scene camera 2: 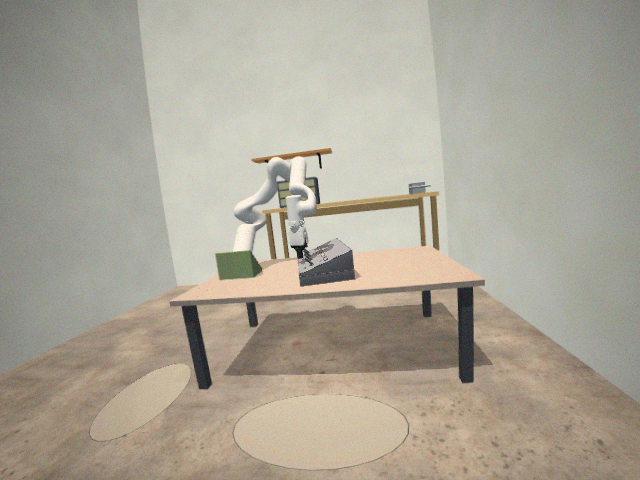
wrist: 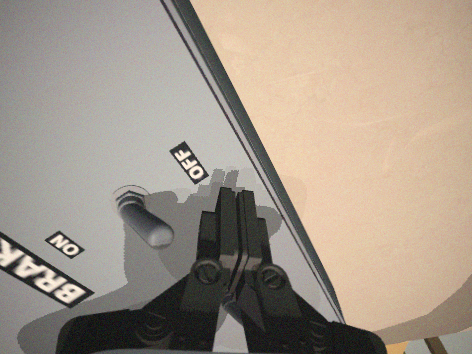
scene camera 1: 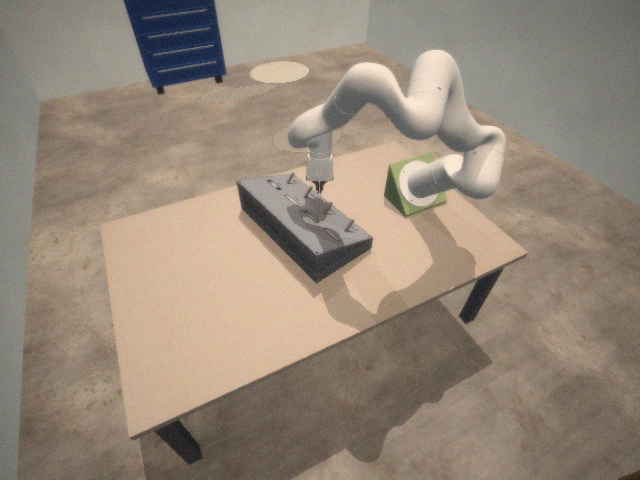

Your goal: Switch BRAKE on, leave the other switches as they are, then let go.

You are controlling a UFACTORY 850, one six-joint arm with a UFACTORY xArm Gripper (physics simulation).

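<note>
The switch box has a sloped grey top with several levers. The BRAKE lever is the second from the far end in scene camera 1. In the wrist view its tip points down-right, between the OFF label and the ON label; its exact setting is hard to tell. The BRAKE label is partly cut off. My gripper is shut and empty, beside the BRAKE lever on the box's OFF-side edge, with a visible gap in the wrist view.
Another lever stands next to BRAKE, and further levers stand towards the box's ends. The box rests on the wooden table. The arm's green wedge base stands behind the box in scene camera 1.
</note>
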